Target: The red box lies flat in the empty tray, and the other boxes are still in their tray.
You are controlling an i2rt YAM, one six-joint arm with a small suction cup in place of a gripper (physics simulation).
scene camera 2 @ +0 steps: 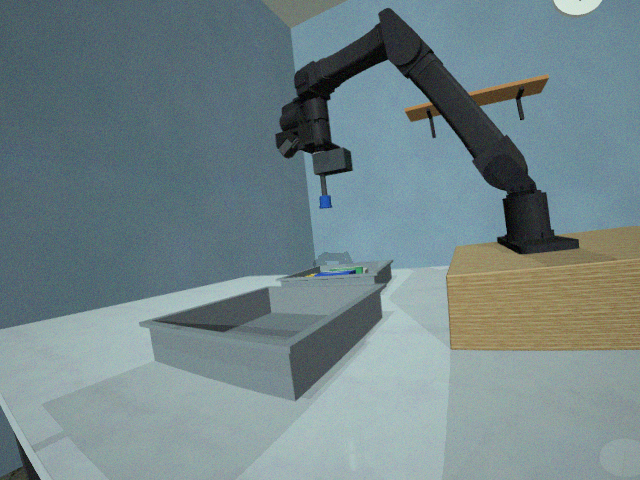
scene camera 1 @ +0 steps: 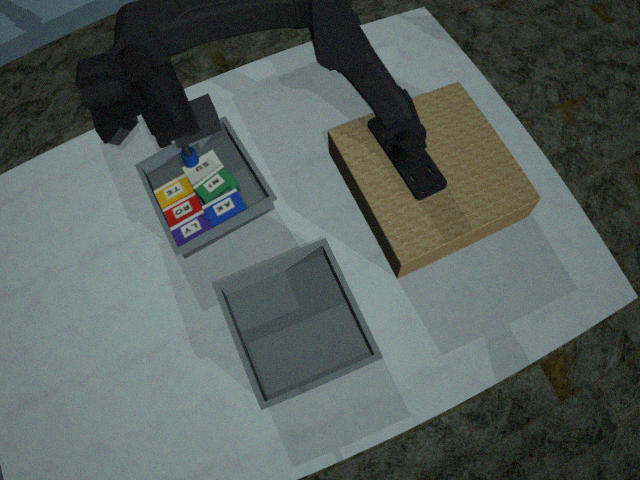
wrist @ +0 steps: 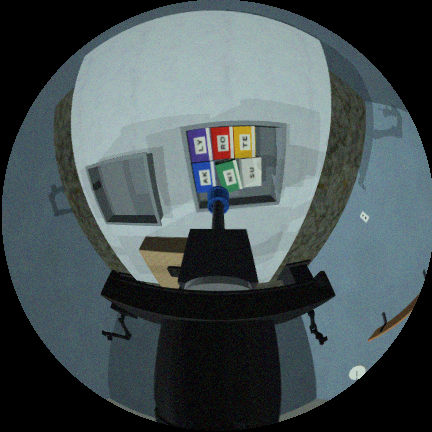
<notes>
The suction cup (scene camera 1: pixel 191 161) holds nothing. The cup is 19 cm from the middle of a tray (scene camera 1: pixel 160 168), above it. The table carries a tray (scene camera 2: pixel 277 340).
The suction cup also shows in scene camera 2 (scene camera 2: pixel 325 201) and in the wrist view (wrist: pixel 216 192).
</notes>
